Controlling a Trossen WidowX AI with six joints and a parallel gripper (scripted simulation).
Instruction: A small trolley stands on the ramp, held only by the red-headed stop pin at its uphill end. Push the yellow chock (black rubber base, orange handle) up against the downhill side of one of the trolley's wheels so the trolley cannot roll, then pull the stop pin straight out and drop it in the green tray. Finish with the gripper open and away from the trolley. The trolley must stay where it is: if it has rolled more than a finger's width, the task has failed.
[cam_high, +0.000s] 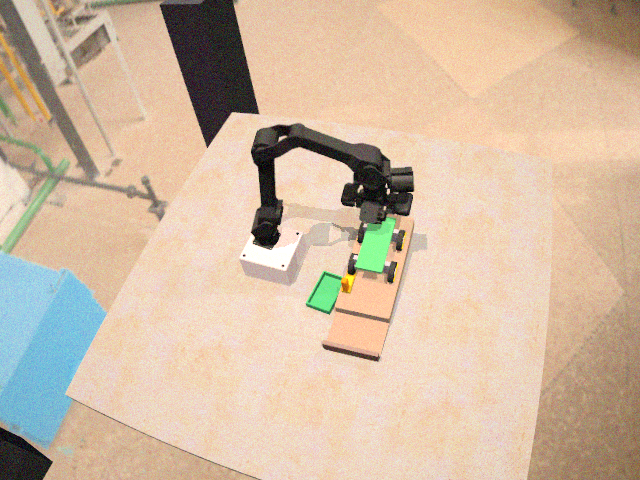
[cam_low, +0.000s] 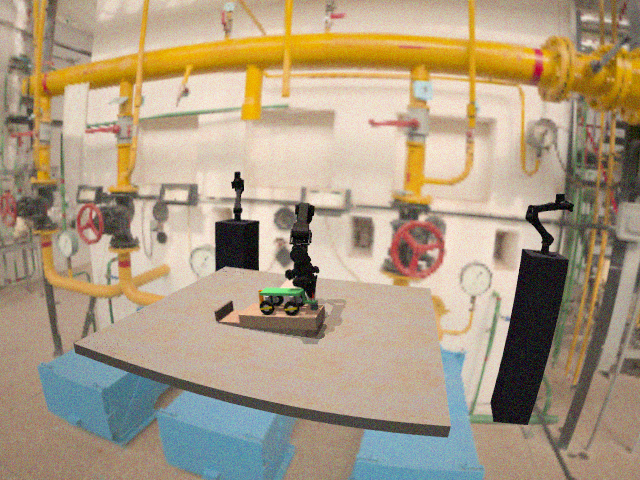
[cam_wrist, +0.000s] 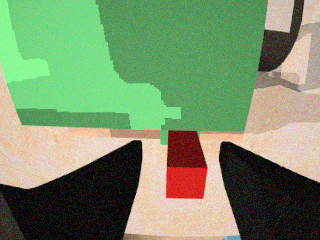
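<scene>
The red-headed stop pin is 10 mm below my gripper tip. Round my gripper tip: yellow chock 20 mm behind, 210 mm to the right, 60 mm below; then wooden ramp 30 mm ahead, 110 mm to the right, 90 mm below; then trolley 30 mm ahead, 110 mm to the right, 30 mm below.
</scene>
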